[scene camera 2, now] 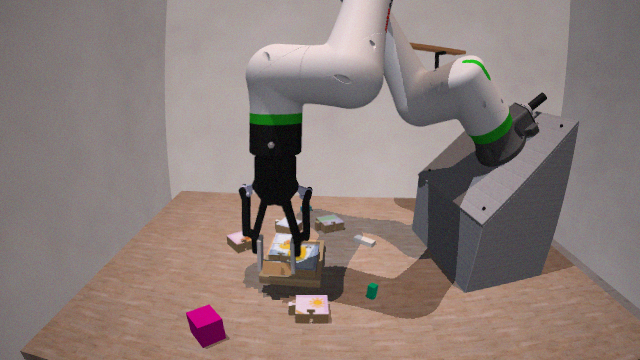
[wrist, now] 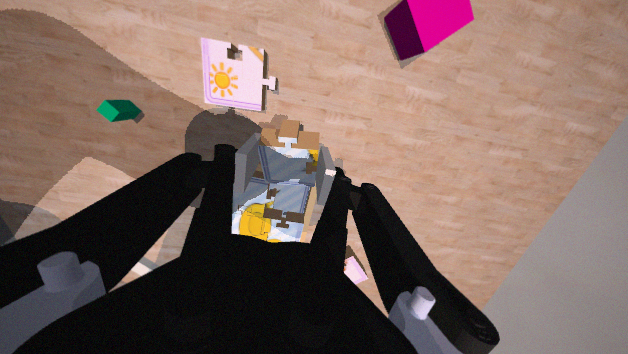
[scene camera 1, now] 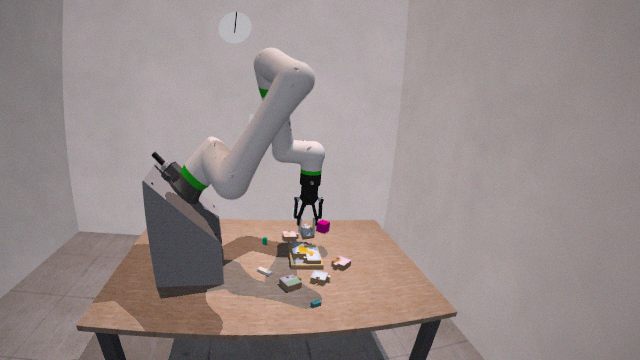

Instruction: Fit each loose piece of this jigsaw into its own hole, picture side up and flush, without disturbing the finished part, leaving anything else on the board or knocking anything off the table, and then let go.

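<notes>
My gripper (scene camera 1: 307,227) (scene camera 2: 276,256) (wrist: 290,153) is shut on a thick grey-blue jigsaw piece (scene camera 1: 306,231) (scene camera 2: 274,268) (wrist: 287,172). The piece is steeply tilted: its picture faces scene camera 1 and its plain tan side faces scene camera 2. It hangs at the near-left corner of the framed board (scene camera 1: 306,267) (scene camera 2: 295,282) in scene camera 2; I cannot tell whether they touch. The part in the board shows a yellow duck (scene camera 1: 305,250) (wrist: 255,221) on pale blue. Its left back portion looks raised in scene camera 2. A white piece (scene camera 1: 320,277) (scene camera 2: 287,223) lies outside the board.
A pink sun piece (scene camera 1: 289,235) (scene camera 2: 312,305) (wrist: 231,80), a pink-orange piece (scene camera 1: 341,262) (scene camera 2: 239,240) and a green-lavender piece (scene camera 1: 290,282) (scene camera 2: 329,222) lie around the board. A magenta cube (scene camera 1: 323,226) (scene camera 2: 205,325), a green block (scene camera 1: 265,241) (scene camera 2: 372,291), a white block (scene camera 1: 264,271) and a teal block (scene camera 1: 316,303) are on the table.
</notes>
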